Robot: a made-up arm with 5 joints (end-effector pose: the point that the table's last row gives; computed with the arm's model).
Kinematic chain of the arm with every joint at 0, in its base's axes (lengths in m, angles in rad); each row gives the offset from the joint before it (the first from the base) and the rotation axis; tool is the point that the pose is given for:
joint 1: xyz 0 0 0.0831 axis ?
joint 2: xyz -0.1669 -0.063 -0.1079 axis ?
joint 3: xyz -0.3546 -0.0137 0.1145 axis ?
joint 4: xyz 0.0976 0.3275 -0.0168 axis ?
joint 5: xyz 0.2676 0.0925 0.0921 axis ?
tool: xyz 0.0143 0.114 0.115
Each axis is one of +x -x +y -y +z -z.
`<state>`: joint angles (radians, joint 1 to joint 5).
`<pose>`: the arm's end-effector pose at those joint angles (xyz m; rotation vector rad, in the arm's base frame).
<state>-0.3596 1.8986 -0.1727 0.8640 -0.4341</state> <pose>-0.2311 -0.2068 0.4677 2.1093 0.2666 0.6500</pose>
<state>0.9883 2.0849 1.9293 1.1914 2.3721</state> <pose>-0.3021 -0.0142 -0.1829 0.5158 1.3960 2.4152</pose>
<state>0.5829 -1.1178 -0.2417 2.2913 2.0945</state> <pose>-0.6653 -0.3804 -0.4184 1.6605 -1.7017 -1.1218</pose>
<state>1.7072 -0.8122 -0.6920 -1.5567 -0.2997</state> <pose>-0.2771 -0.9874 0.0340 1.1175 -0.7297 2.7369</pose>
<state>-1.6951 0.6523 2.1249 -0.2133 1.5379</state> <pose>-0.6013 0.3389 -0.2887 -1.1081 -2.1480 1.7807</pose>
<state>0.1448 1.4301 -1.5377 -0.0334 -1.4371</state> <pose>-0.7731 -0.4518 0.3862 2.1874 0.1292 2.1489</pose>
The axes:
joint 1: +z
joint 2: +x
joint 3: -z
joint 4: +y
joint 5: -x

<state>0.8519 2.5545 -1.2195 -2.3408 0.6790</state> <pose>-0.5901 -0.9826 -0.2001 1.7625 0.1888 -2.3451</pose>
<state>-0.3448 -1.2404 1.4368 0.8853 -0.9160</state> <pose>-0.1157 -0.1333 0.3927 0.2359 -0.9120 -1.5704</pose>
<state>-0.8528 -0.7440 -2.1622 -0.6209 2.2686</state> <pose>-0.6310 0.8924 0.0935 -1.6435 -1.0856 0.8284</pose>
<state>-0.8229 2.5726 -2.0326 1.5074 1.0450</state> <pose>-0.6561 0.9081 0.0617 -0.9265 -1.2634 -0.1887</pose>
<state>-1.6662 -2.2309 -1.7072 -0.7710 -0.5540</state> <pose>0.3741 0.9595 -0.3535 0.6693 1.4051 -0.4709</pose>
